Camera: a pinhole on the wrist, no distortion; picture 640 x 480 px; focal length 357.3 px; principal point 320.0 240.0 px. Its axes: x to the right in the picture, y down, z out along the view. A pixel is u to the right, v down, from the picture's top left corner.
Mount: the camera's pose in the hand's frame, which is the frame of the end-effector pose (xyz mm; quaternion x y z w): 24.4 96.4 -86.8 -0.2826 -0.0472 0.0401 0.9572
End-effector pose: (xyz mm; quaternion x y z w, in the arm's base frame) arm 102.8 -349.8 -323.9 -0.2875 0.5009 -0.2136 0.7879
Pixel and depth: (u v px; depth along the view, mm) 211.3 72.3 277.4
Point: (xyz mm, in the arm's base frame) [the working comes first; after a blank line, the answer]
In the camera's frame: -84.4 -130.2 277.4

266.6 -152.0 -283.0
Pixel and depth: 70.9 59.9 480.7
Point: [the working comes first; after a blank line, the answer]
In the camera's frame: -335.1 -242.3 480.7

353.0 57.6 -27.3
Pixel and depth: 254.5 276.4 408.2
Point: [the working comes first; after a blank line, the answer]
In the camera's frame: -74.8 41.6 408.2

286.3 20.5 -411.7
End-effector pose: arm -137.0 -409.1 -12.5 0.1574 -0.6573 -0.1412 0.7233
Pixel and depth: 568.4 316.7 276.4
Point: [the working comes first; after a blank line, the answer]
In the camera's frame: 192.2 59.3 276.4

-244.8 -202.4 292.2
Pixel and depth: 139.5 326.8 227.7
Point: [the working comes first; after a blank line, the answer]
In the camera's frame: -115.0 55.3 227.7

-214.3 -132.7 -9.4
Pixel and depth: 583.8 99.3 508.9
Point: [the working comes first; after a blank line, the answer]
In the camera's frame: 375.7 -200.4 508.9

-575.1 -353.4 445.0
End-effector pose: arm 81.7 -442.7 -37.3 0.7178 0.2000 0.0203 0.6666
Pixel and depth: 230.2 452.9 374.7
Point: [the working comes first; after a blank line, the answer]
In the camera's frame: -94.2 223.3 374.7

121.6 -589.4 439.2
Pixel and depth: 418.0 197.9 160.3
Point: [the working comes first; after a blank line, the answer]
In the camera's frame: 44.0 -18.9 160.3

190.9 -489.4 109.2
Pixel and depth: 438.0 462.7 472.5
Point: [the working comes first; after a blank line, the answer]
In the camera's frame: 156.0 294.5 472.5

390.0 -577.1 510.4
